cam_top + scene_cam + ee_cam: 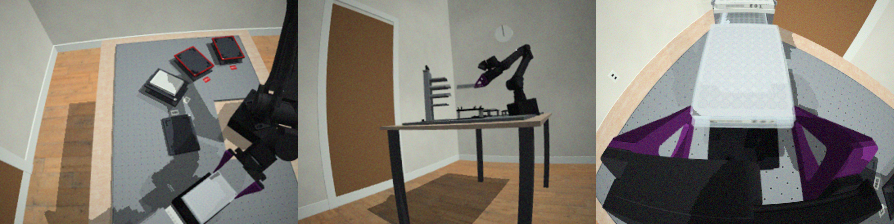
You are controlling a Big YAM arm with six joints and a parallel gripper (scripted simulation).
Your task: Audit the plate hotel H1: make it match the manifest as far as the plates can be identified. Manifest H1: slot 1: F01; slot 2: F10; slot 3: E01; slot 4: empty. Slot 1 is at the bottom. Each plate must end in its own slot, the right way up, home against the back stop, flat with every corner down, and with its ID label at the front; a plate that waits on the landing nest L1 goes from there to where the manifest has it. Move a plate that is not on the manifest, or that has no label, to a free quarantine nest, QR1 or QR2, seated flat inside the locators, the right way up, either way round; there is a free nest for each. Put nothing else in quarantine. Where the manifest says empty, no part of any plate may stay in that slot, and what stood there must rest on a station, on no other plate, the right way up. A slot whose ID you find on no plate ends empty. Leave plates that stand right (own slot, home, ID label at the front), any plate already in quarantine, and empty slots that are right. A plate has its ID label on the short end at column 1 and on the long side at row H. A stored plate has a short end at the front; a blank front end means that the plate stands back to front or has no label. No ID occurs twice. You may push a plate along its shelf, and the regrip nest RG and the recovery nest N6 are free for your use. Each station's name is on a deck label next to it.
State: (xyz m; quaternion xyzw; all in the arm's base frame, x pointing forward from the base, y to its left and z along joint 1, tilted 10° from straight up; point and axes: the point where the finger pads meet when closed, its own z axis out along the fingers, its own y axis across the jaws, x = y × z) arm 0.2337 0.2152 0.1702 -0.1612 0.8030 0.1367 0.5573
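Now: hand 50 mm short of the pale plate and 20 mm to the right of it. Round my hand: plate hotel (270 mm ahead, 120 mm to the left, 50 mm below); then H1 deck label (200 mm below, 160 mm to the left, 110 mm ahead); then black nest (150 mm below, 50 mm ahead, 20 mm to the left).
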